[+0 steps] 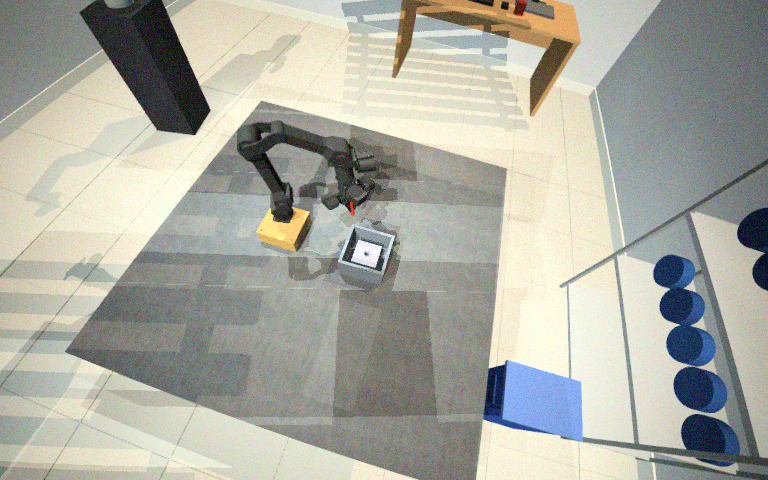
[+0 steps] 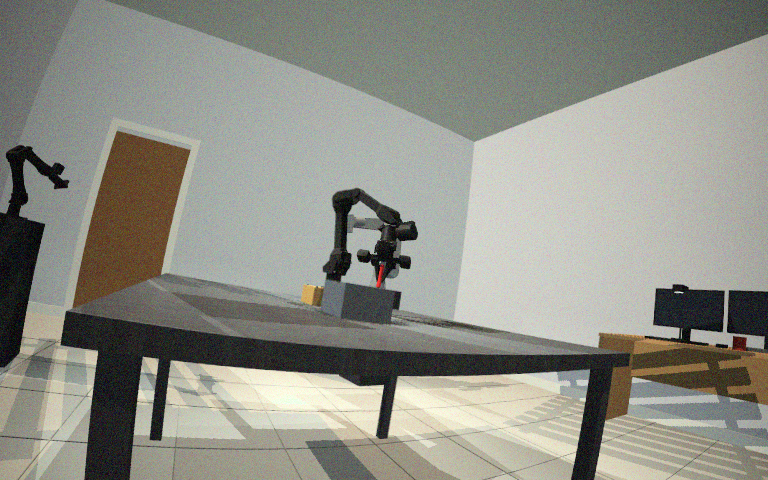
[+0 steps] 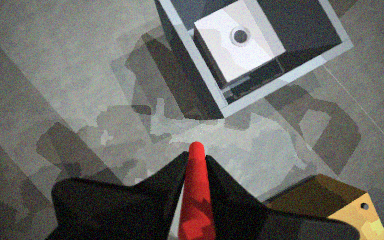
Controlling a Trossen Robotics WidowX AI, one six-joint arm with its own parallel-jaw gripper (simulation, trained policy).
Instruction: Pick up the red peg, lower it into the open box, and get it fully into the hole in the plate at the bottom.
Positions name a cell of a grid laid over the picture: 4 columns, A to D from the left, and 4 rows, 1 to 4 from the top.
Labels:
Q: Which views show my gripper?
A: Image 1, image 2 and image 3: all of them.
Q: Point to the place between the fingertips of my gripper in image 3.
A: C3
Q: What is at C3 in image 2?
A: My gripper.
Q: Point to a grey box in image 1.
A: B3

